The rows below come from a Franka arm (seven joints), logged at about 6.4 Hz.
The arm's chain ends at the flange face. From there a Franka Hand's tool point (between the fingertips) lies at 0.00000 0.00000 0.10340 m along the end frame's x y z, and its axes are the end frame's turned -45 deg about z.
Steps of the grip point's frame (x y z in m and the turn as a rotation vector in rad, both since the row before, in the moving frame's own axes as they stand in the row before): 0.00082, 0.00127, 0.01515, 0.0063, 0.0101, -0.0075; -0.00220, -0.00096, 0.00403, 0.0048, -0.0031, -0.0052; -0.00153, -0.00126, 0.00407, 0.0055, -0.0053, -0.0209; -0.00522, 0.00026, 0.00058, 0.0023, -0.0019, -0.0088; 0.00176, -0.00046, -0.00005, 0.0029, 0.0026, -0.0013; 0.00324, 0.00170, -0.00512, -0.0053, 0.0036, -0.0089
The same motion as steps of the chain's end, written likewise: 0.00120, 0.00152, 0.01516, 0.0116, 0.0027, -0.0075; -0.00166, 0.00100, 0.00403, 0.0012, -0.0056, -0.0052; -0.00118, 0.00020, 0.00407, 0.0001, -0.0076, -0.0209; -0.00320, 0.00390, 0.00058, 0.0003, -0.0030, -0.0088; 0.00094, -0.00117, -0.00005, 0.0039, -0.0002, -0.0013; 0.00284, -0.00121, -0.00512, -0.0012, 0.0063, -0.0089
